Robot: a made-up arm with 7 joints.
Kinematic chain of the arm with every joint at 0, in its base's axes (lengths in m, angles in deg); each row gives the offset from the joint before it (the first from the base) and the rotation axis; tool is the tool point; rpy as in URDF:
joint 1: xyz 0.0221 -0.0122 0.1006 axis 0 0.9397 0.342
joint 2: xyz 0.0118 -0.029 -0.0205 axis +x
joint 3: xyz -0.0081 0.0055 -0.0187 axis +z
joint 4: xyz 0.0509 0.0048 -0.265 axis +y
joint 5: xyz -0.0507 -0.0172 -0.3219 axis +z
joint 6: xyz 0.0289 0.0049 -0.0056 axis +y
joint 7: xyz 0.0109 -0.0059 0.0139 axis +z
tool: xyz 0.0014 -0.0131 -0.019 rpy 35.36 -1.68 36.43
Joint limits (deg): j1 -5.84..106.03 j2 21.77..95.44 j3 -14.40..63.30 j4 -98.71..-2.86 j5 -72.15..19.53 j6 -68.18..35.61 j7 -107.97..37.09
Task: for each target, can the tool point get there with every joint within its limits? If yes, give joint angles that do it. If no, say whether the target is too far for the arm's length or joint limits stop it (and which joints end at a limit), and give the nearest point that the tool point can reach.
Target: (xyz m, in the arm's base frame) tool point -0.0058 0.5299 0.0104
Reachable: yes | joints 61.84 65.97 55.89 -63.64 -59.52 -40.82 -64.24
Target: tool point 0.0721 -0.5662 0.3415
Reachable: no: joint limits stop it (at a limit: joint 1, joint 2, joint 3, joint 4, joint 7) | nearest point 0.1746 0.1542 0.4543 | short by 0.736 m
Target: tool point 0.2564 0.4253 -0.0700
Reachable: yes | joints 34.48 89.56 13.04 -76.26 -63.69 -11.42 20.26
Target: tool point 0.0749 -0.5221 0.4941
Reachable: no: joint limits stop it (at a limit: joint 1, joint 2, joint 3, joint 4, joint 5, joint 7) | nearest point 0.1742 0.1540 0.4587 | short by 0.684 m
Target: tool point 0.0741 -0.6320 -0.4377
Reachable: no: too far | nearest point 0.1023 -0.0220 -0.3852 | short by 0.613 m
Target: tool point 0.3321 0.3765 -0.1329
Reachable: yes | joints 3.31 50.24 22.63 -65.02 -10.36 -52.37 -62.44
